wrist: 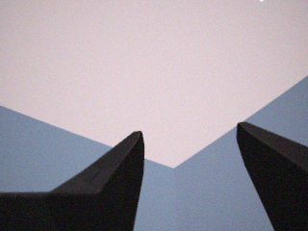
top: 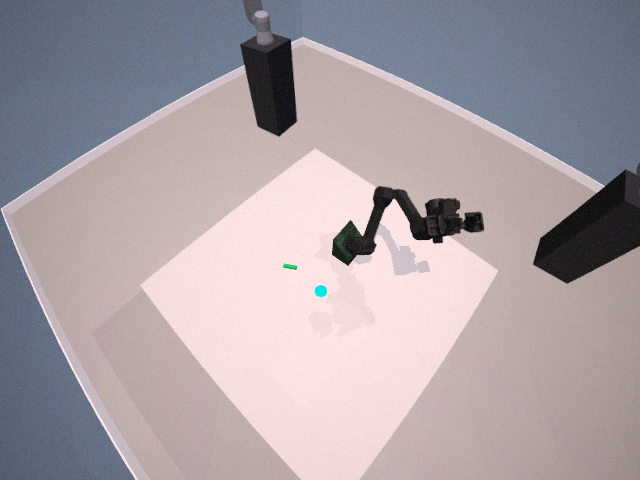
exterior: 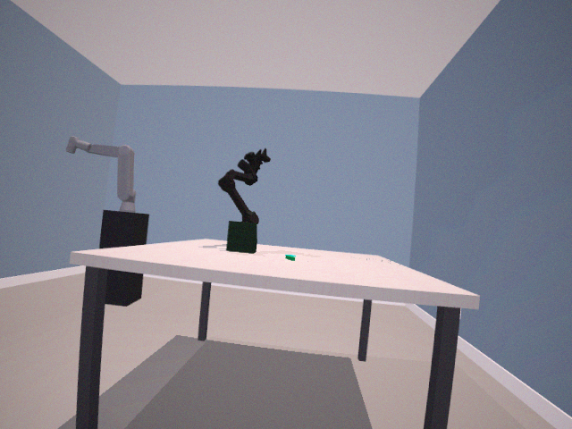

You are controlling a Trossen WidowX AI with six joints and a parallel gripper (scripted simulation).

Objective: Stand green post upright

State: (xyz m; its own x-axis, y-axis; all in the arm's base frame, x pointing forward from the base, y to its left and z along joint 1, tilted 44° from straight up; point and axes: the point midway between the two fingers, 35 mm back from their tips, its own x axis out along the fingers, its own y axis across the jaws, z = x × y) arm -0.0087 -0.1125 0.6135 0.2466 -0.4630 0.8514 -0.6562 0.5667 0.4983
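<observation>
Right now the green post is 640 mm below my gripper tip, 550 mm to the right of it and 200 mm ahead of it. From my gripper tip the other things lie so: cyan circle 650 mm below, 350 mm to the right, 220 mm ahead.
</observation>
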